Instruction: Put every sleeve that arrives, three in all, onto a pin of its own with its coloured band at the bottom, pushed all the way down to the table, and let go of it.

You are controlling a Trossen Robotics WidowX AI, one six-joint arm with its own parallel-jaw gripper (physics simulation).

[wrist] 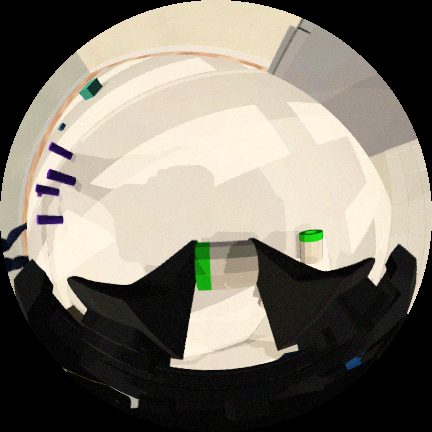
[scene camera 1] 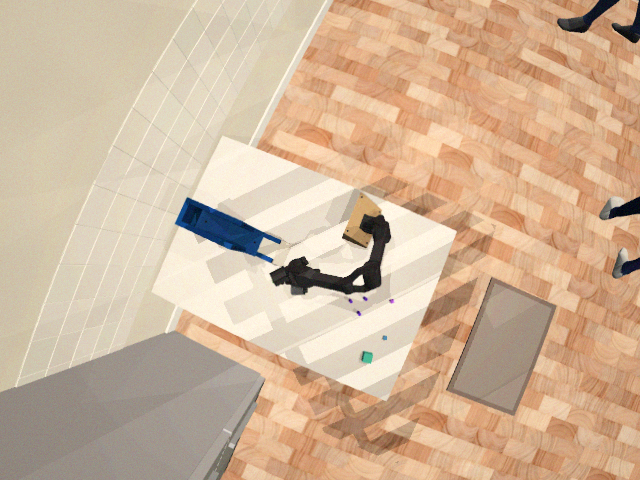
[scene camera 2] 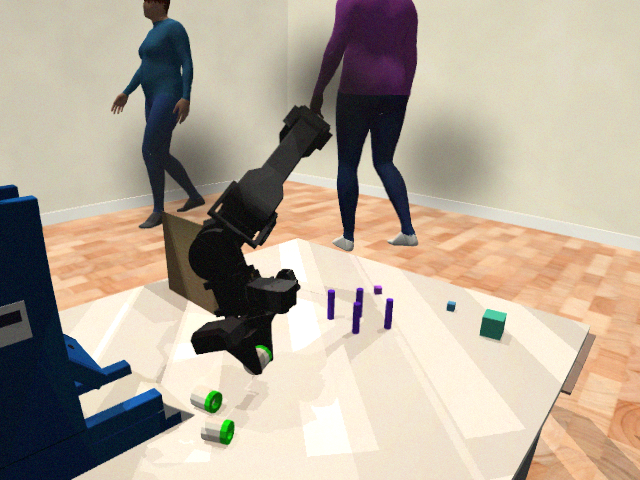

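My gripper (scene camera 2: 260, 364) (wrist: 222, 244) is shut on a pale grey sleeve (scene camera 2: 265, 357) (wrist: 232, 265) with a bright green band. It holds the sleeve above the table, with the band end against one finger and the plain end against the other. Two more sleeves lie on their sides near the blue machine in scene camera 2, one (scene camera 2: 202, 398) behind the other (scene camera 2: 212, 430). One sleeve (wrist: 311, 249) also shows right of the fingers in the wrist view. Several upright purple pins (scene camera 2: 356, 317) (scene camera 1: 358, 313) (wrist: 61, 177) stand in a group, with no sleeve on them, away from the gripper.
A blue machine (scene camera 1: 222, 227) (scene camera 2: 31, 403) with two prongs stands by the sleeves. A tan board (scene camera 1: 355, 223) (scene camera 2: 180, 263) stands by the arm base. Beyond the pins are a purple cube (scene camera 1: 391, 301) (scene camera 2: 377, 289), a blue cube (scene camera 1: 384, 337) (scene camera 2: 451, 305) and a green block (scene camera 1: 367, 357) (scene camera 2: 493, 324).
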